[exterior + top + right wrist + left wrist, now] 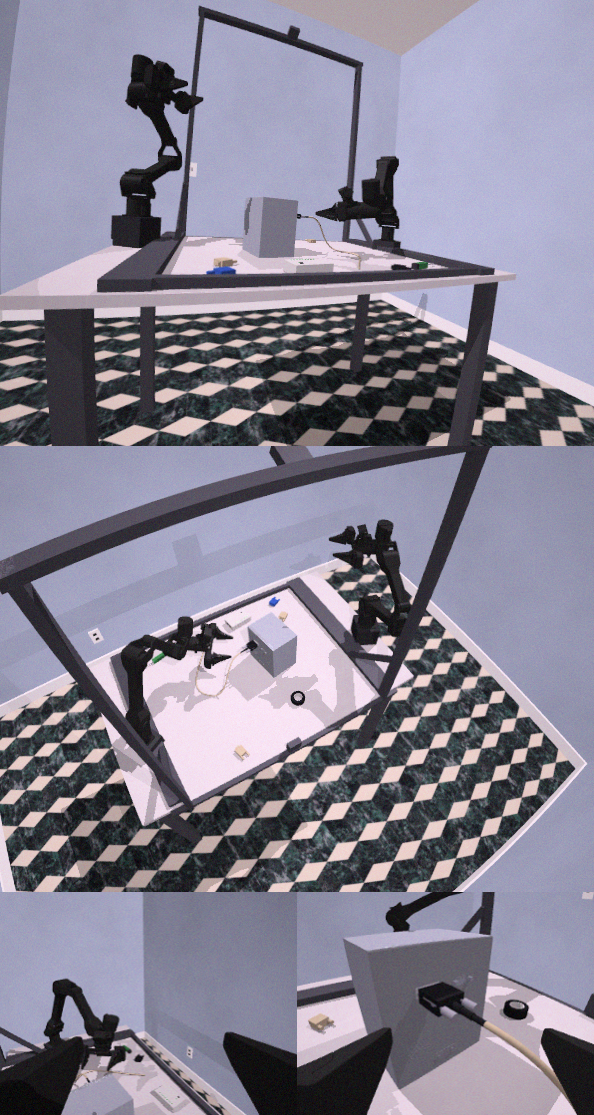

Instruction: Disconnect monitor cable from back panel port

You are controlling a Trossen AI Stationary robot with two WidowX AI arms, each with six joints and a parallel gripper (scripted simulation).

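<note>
Right now my left hand is 190 mm to the left of the grey box, 60 mm above it and 50 mm past it.
</note>
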